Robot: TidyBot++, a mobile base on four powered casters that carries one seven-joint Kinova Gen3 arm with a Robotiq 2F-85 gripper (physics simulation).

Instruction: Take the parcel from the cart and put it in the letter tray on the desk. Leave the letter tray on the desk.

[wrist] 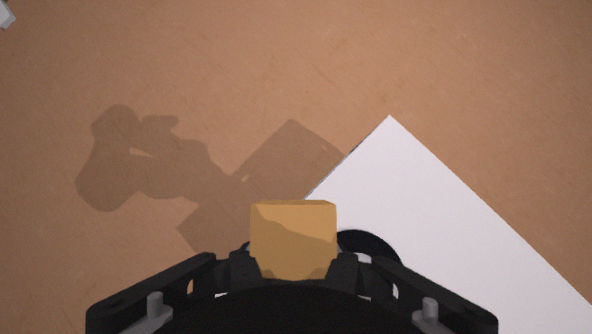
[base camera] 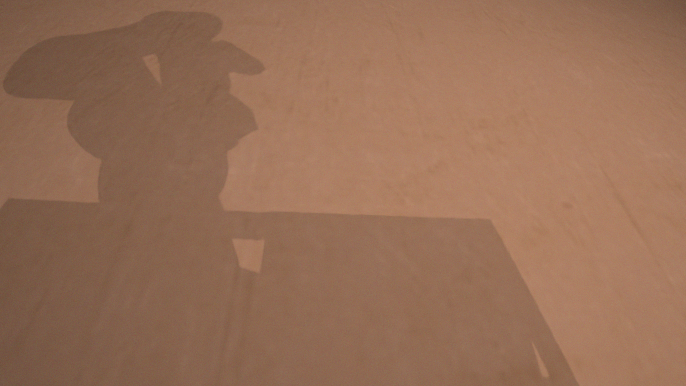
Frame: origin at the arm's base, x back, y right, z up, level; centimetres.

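Seen in the pictures: gripper, fingertip midpoint: [wrist: 293, 248].
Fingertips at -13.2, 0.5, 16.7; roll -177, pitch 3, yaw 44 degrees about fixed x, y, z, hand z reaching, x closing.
Note:
A point is followed by its place in that frame, as x, y, z.
The parcel [wrist: 294, 240] @(-14.3, 2.0, 21.7) is a tan-yellow box in the wrist view, at the bottom centre. My gripper [wrist: 293, 248] @(-13.2, 0.5, 16.7) is shut on it, with one black finger on each side, and holds it up above the floor. The gripper does not show in the base camera view. The desk and the letter tray do not show in either view. I cannot tell whether the small grey-white piece [wrist: 6, 16] at the top left corner of the wrist view is part of the cart.
The white top of my base [wrist: 450, 230] @(6.0, 17.2, -1.4) fills the lower right of the wrist view. Brown floor [base camera: 425, 125] @(-59.2, 14.6, -39.7) [wrist: 250, 60] @(-70.5, 25.7, -39.7) shows in both views, with shadows of the arm and base across it.

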